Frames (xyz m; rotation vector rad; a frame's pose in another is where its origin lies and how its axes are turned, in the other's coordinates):
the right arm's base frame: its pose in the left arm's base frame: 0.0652 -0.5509 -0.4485 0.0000 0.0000 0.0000
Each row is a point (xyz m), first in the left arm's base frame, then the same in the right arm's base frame.
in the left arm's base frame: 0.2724 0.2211 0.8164
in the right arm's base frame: 0.2072 0.7720 1.2649
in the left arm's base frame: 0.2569 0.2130 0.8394
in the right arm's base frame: 0.1917 0.7639 1.2879
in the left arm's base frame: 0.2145 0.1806 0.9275
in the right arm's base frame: 0.1493 0.7315 1.3760
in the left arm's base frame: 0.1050 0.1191 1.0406
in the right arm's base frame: 0.0398 0.6700 1.4891
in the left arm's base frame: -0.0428 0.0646 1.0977
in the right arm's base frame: -0.1080 0.6155 1.5462
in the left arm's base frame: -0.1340 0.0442 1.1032
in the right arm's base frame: -0.1992 0.5951 1.5517
